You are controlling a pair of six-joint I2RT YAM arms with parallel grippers.
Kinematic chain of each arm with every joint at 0, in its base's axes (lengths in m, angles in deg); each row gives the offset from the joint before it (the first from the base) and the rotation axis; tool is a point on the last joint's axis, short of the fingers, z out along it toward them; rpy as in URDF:
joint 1: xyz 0 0 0.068 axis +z
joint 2: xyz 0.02 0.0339 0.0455 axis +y
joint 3: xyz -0.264 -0.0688 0 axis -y
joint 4: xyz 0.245 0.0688 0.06 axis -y
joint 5: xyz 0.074 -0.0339 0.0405 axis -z
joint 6: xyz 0.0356 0 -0.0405 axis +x
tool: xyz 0 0 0 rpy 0 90 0
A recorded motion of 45 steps. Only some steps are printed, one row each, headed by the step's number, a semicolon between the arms.
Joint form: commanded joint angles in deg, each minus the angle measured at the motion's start. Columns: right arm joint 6, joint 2, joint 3, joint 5, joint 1, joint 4; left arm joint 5, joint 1, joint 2, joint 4, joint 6, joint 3.
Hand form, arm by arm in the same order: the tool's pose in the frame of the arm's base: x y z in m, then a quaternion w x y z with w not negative. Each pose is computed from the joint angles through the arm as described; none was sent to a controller.
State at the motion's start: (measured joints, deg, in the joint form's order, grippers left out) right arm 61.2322 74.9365 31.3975 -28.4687 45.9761 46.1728; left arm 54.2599 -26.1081 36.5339 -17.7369 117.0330 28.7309
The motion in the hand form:
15: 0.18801 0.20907 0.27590 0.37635 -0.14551 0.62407 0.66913; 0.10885 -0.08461 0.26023 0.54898 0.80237 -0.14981 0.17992
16: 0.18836 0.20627 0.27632 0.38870 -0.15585 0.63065 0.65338; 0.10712 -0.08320 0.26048 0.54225 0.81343 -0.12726 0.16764
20: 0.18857 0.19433 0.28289 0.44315 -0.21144 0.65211 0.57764; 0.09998 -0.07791 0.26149 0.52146 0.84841 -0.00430 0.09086
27: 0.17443 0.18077 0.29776 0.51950 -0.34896 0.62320 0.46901; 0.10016 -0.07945 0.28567 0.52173 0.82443 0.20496 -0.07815
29: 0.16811 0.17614 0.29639 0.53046 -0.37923 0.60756 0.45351; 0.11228 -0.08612 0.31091 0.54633 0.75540 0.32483 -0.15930
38: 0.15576 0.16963 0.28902 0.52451 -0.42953 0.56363 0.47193; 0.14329 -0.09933 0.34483 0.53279 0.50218 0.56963 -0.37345
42: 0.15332 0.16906 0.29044 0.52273 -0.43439 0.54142 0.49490; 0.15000 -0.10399 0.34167 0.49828 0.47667 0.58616 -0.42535
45: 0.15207 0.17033 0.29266 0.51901 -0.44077 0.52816 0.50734; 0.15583 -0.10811 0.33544 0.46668 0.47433 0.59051 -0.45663
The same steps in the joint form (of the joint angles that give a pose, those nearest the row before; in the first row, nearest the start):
15: -8.00 0.32 3.14 -0.24 -1.43 6.30; -2.61 -0.07 -0.86 -11.01 28.15 3.29
16: -10.91 -0.71 3.23 -0.18 -1.88 3.67; -3.85 -0.06 -1.08 -13.36 26.44 3.89
20: -24.85 -5.41 4.65 0.36 -3.66 -8.78; -7.42 0.00 -1.56 -22.22 14.60 6.21
27: -49.05 -12.51 6.46 -0.80 -3.93 -22.93; -4.48 -0.04 1.97 -29.02 -13.72 13.17
29: -53.55 -14.51 5.32 -1.93 -3.88 -24.18; -2.65 -0.01 4.27 -21.41 -38.20 16.66
38: -56.75 -17.18 1.81 -8.74 -3.90 -21.94; -4.40 0.36 8.88 2.49 -100.06 18.18
42: -54.78 -17.24 0.87 -11.65 -3.95 -18.02; -1.20 0.34 10.96 5.04 -107.44 17.84
45: -53.98 -16.96 0.94 -13.38 -3.71 -16.42; 2.17 0.35 13.09 5.58 -109.66 17.59

